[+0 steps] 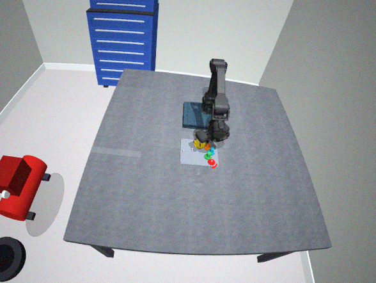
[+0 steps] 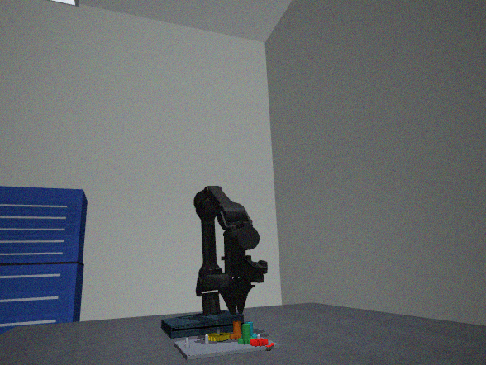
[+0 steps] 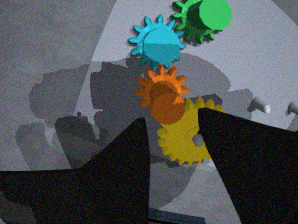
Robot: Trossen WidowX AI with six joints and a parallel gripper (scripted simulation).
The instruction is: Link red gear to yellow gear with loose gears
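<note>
My gripper tip is 40 mm above the orange gear. Round my gripper tip: yellow gear 50 mm below, 40 mm to the right, 30 mm behind; then green gear 60 mm ahead, 40 mm below, 10 mm to the right; then teal gear 40 mm below, 30 mm ahead, 10 mm to the left.
</note>
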